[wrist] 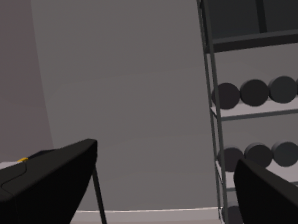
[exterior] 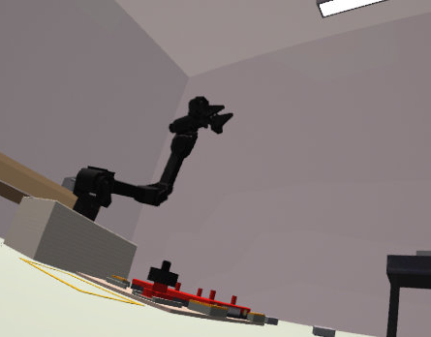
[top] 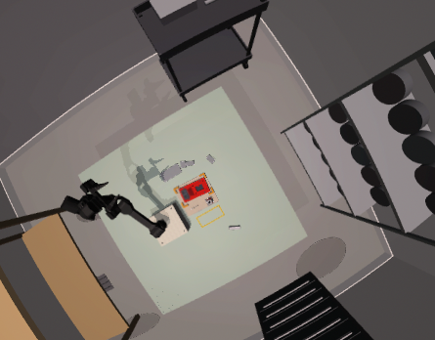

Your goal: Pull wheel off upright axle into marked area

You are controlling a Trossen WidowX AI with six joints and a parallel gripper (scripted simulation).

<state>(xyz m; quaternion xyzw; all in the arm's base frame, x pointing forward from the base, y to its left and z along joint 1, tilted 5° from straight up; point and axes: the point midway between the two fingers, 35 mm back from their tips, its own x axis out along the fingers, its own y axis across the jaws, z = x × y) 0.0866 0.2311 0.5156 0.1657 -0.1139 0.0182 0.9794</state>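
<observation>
Right now the wheel is 210 mm ahead of my gripper tip, 320 mm to the right of it and 570 mm below it. From my gripper tip the other things lie so: axle 210 mm ahead, 320 mm to the right, 570 mm below.
</observation>
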